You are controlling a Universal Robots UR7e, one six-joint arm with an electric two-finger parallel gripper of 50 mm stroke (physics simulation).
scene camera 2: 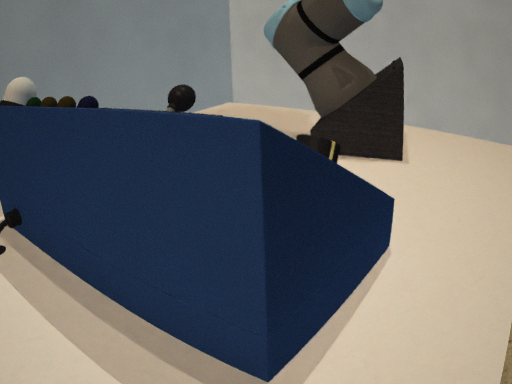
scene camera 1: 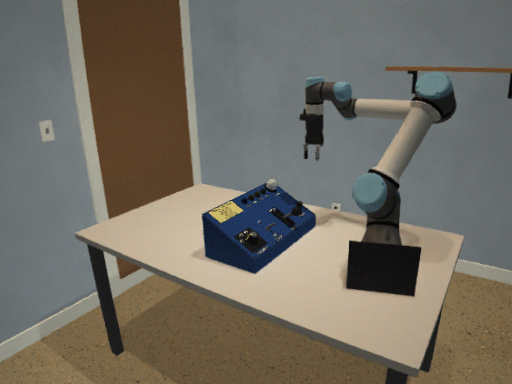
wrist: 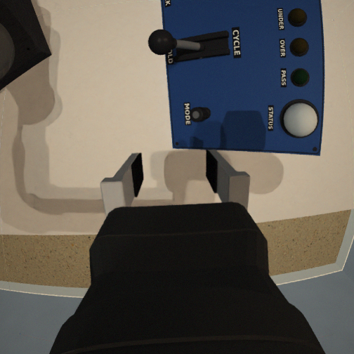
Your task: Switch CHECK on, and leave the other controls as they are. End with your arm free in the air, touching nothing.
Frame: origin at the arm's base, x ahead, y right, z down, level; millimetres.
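Seen in the pictures: gripper, fingertip midpoint: (scene camera 1: 311, 159); arm's base at its link origin: (scene camera 2: 349, 96) (scene camera 1: 380, 251).
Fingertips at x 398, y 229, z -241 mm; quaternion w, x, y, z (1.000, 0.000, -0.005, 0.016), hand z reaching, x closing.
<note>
Offsets run from my fingertips to a thing's top centre. "spot": to the spot under its first point. Level surfaces: height alone.
The blue control panel (scene camera 1: 240, 220) (scene camera 2: 150, 210) (wrist: 210, 85) stands on the table. In the wrist view, a label ending in K (wrist: 167, 2) is cut off at the top edge, and its control does not show there. In scene camera 1, a small grey control {dx +41, dy -268, dz +204 mm} (scene camera 1: 270, 226) sits between the rotary knob {dx +50, dy -388, dz +201 mm} (scene camera 1: 252, 236) and the black-balled CYCLE lever {dx -9, dy -148, dz +171 mm} (scene camera 1: 297, 208) (wrist: 161, 42); its label is too small to read, so I cannot tell whether it is CHECK or its state. My gripper (scene camera 1: 311, 157) (wrist: 173, 164) is open and empty, high in the air beyond the panel's MODE end, touching nothing.
The MODE control (wrist: 200, 114), white STATUS dome {spot: dx +184, dy -41, dz +138 mm} (scene camera 1: 271, 185) (scene camera 2: 21, 90) (wrist: 300, 119) and several small lamps stand out from the panel. A yellow note {spot: dx +200, dy -361, dz +164 mm} (scene camera 1: 225, 212) lies at its far end. The arm's dark base mount (scene camera 1: 383, 268) (scene camera 2: 372, 117) stands on the table {dz +336 mm} (scene camera 1: 165, 235).
</note>
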